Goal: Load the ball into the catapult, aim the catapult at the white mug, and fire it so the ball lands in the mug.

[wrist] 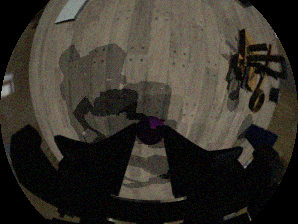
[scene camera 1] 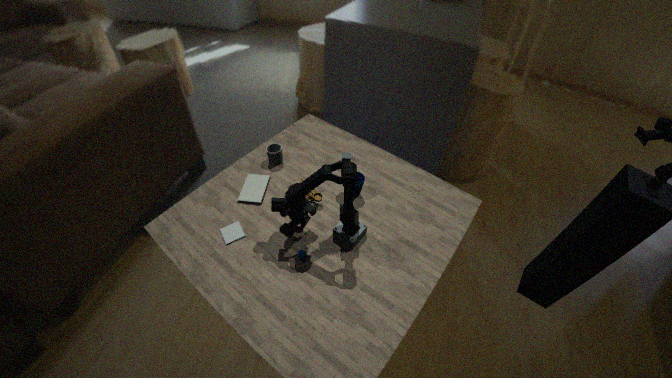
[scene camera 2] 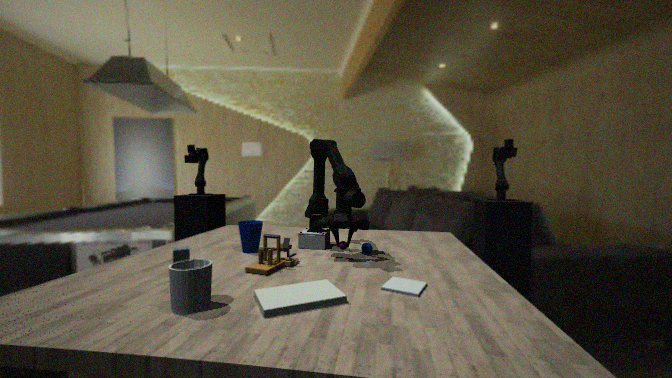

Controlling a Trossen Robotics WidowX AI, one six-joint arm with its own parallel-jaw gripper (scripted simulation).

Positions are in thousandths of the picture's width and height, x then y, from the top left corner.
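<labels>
White flat slab: scene camera 1 (380, 493), scene camera 2 (410, 798). In the wrist view, white flat slab out of frame.
</labels>
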